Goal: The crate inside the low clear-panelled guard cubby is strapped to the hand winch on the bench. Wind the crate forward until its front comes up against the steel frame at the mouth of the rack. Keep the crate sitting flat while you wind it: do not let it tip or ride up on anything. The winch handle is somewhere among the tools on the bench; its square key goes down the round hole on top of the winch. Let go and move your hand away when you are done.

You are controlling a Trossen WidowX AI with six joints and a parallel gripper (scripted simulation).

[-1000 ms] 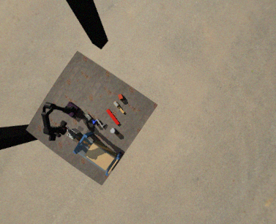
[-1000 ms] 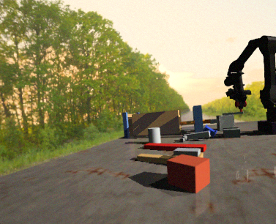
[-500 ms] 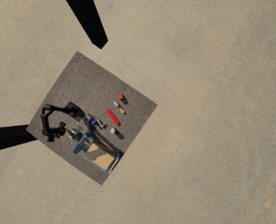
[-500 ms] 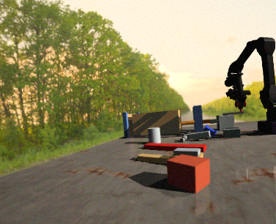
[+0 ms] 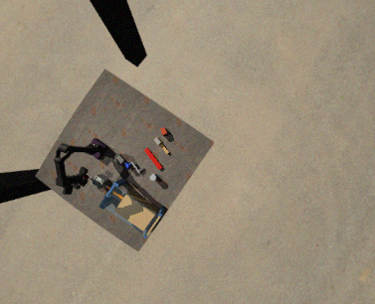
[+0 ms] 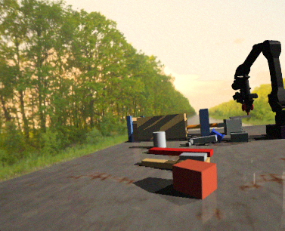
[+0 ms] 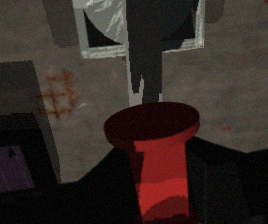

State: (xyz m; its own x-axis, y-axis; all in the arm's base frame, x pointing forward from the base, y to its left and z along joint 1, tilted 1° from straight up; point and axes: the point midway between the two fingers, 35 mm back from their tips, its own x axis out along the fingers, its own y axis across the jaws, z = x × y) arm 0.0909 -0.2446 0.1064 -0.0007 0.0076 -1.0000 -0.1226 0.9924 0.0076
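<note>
My gripper tip is 40 mm short of the winch handle with red grip and 10 mm above it. Round my gripper tip: dark block: 270 mm to the left, 120 mm ahead, 100 mm below; then red knob: 20 mm above; then winch: 80 mm below, 80 mm ahead, 10 mm to the right.
</note>
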